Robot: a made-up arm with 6 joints.
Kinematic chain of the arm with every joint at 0, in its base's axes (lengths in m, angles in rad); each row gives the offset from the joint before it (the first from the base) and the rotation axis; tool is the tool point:
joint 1: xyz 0 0 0.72 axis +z
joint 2: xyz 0.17 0 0 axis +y
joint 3: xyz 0 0 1.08 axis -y
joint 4: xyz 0 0 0.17 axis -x
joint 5: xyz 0.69 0 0 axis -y
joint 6: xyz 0.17 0 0 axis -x
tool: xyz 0 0 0
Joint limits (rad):
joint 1: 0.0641..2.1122
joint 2: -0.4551..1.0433
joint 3: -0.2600..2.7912
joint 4: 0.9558..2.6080
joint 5: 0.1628..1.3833
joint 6: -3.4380..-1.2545
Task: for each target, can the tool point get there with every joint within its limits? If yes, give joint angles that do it. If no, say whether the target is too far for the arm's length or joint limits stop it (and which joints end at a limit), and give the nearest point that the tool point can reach.
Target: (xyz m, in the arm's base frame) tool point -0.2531 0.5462 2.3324
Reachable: yes | joints 1.7431 0.6324 2.2879 1.6138 1.1605 -2.8688
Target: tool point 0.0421 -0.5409 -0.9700
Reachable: no: joint limits stop it (at a limit: joint 1, joint 2, joint 3, joint 4) | nearest point 1.3685 0.1519 0.5041 | short by 2.101 m
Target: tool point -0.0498 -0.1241 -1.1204
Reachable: no: joint limits stop it (at a limit: joint 1, joint 2, joint 3, joint 4) | nearest point 1.3616 0.1545 0.5093 | short by 2.174 m
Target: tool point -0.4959 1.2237 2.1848
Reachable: yes | joints 1.8835 0.4659 0.9697 2.0669 0.6920 -2.2340
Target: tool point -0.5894 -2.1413 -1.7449
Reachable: no: too far | nearest point -0.2857 -1.0381 1.3618 | short by 3.311 m
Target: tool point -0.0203 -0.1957 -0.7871
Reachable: no: joint limits stop it (at a limit: joint 1, joint 2, joint 3, joint 4) | nearest point 1.3505 0.1584 0.5191 | short by 1.926 m
